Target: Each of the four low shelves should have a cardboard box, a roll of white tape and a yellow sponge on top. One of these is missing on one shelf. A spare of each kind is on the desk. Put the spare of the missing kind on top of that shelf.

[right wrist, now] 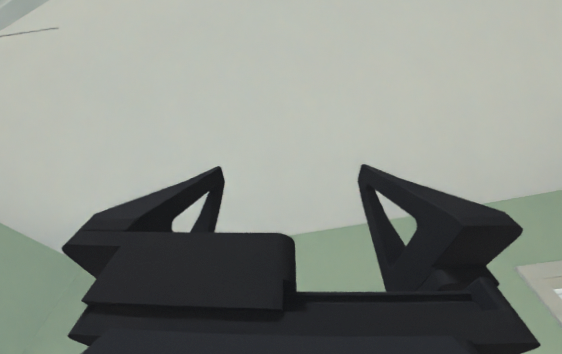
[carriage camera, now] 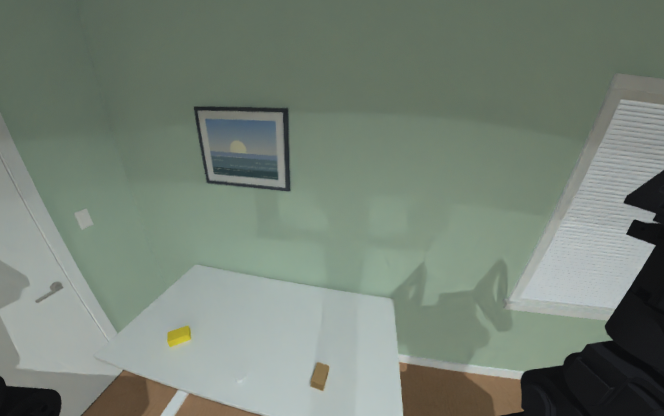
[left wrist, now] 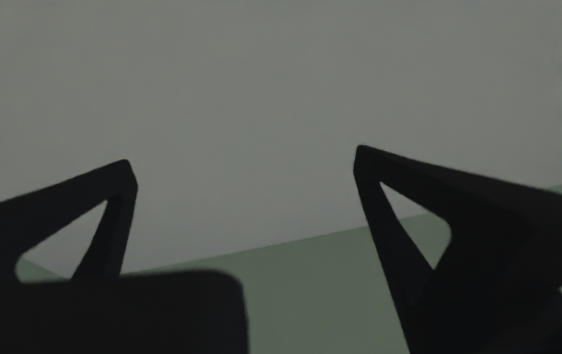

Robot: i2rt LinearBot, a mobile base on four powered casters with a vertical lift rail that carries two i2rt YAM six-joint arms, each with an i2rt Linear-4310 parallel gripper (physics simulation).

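Frame: origin at the left arm's base, x left, y back, z up, level; millimetres.
Where they show: left gripper, fingertip midpoint: [left wrist: 246, 164]; right gripper, fingertip midpoint: [right wrist: 290, 173].
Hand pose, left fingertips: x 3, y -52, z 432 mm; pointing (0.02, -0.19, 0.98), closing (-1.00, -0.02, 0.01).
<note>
After its pixels a point has its place.
The white desk [carriage camera: 265, 320] {x -53, y -799, z -724 mm} stands against the green wall in the lower part of the carriage view. A yellow sponge [carriage camera: 179, 336] {x 370, y -662, z -678 mm} lies on its left part. A small brown cardboard box [carriage camera: 320, 376] {x -369, y -456, z -673 mm} lies on its right part, nearer the front. A faint white roll of tape [carriage camera: 242, 380] {x -11, y -466, z -710 mm} lies between them near the front edge, hard to tell from the white top. My left gripper [left wrist: 246, 164] {x 3, y -52, z 432 mm} is open and empty, tilted up toward the ceiling. My right gripper [right wrist: 290, 173] {x -651, y -22, z 438 mm} is open and empty, also tilted up; its fingers show at the carriage view's right edge. The low shelves do not show in these views.
A white door [carriage camera: 30, 300] {x 1187, y -724, z -518 mm} stands left of the desk. A framed picture [carriage camera: 286, 150] {x -182, y -1111, z 209 mm} hangs above the desk. A window with blinds [carriage camera: 580, 250] {x -1831, y -719, z -194 mm} is on the wall at the right, partly behind my right arm. Brown floor [carriage camera: 440, 390] {x -1303, y -666, z -1443 mm} shows right of the desk.
</note>
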